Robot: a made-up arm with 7 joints.
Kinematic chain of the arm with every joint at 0, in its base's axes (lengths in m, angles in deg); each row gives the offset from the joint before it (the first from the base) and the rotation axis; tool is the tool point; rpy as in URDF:
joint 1: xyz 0 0 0.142 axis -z
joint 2: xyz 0 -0.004 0.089 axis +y
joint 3: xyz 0 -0.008 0.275 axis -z
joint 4: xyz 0 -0.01 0.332 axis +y
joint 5: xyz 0 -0.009 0.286 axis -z
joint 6: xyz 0 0 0.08 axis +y
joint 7: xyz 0 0 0.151 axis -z
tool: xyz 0 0 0 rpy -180 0 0
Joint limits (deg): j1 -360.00..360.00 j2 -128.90..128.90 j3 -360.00..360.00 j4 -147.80..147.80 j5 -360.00..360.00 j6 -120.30..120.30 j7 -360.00..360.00
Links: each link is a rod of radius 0.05 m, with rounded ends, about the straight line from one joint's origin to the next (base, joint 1, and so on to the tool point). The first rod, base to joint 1, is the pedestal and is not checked.
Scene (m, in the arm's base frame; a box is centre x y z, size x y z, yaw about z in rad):
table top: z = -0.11
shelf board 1: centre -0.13 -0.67 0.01 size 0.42 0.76 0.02 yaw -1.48
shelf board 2: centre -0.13 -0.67 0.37 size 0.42 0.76 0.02 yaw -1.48
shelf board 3: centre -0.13 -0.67 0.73 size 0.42 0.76 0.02 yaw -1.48
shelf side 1: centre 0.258 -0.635 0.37 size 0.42 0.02 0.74 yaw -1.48
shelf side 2: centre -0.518 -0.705 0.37 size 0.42 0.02 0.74 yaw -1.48
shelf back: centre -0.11 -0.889 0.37 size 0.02 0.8 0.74 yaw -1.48
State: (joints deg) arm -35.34 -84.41 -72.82 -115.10 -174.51 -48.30 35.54
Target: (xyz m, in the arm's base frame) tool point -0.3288 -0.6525 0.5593
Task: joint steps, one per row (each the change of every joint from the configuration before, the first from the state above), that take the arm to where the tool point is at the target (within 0.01 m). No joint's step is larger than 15 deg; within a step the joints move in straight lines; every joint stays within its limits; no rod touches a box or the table.
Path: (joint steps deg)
1: 9.37 1.86 1.95 -10.90 -0.33 8.84 0.00
2: 9.36 1.86 1.94 -10.90 -0.33 8.85 0.00
3: 9.37 1.86 1.95 -10.90 -0.33 8.84 0.00
4: 6.62 4.26 -14.01 4.93 3.90 -11.98 0.00
5: 6.62 4.25 -14.00 4.94 3.90 -11.98 0.00
6: 6.62 4.25 -14.01 4.93 3.90 -11.99 0.00
7: -11.54 1.10 6.25 10.70 -2.31 1.37 0.00
8: -11.54 1.09 6.25 10.69 -2.30 1.36 0.00
9: -11.54 1.10 6.25 10.70 -2.31 1.36 0.00

